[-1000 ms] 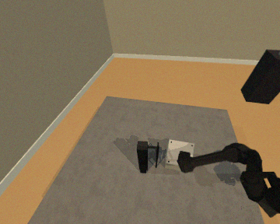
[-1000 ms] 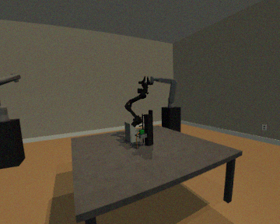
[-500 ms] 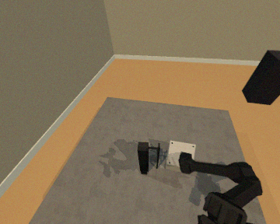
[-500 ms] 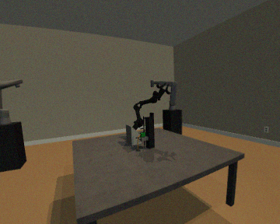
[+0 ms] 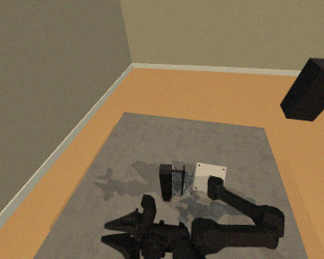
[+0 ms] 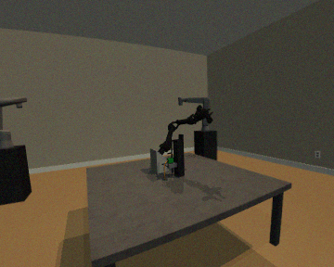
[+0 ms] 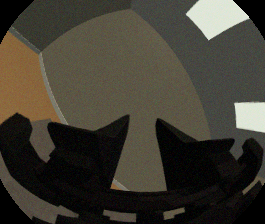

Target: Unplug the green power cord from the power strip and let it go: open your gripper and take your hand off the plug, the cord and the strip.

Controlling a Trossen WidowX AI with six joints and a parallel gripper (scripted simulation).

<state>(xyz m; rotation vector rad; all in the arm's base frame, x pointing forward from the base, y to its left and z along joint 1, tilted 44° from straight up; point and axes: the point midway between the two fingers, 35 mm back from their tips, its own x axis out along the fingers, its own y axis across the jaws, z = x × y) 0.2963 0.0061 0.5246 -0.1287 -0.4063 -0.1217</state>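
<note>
My gripper tip is 380 mm above the green plug, 370 mm to the left of it and 60 mm past it.
</note>
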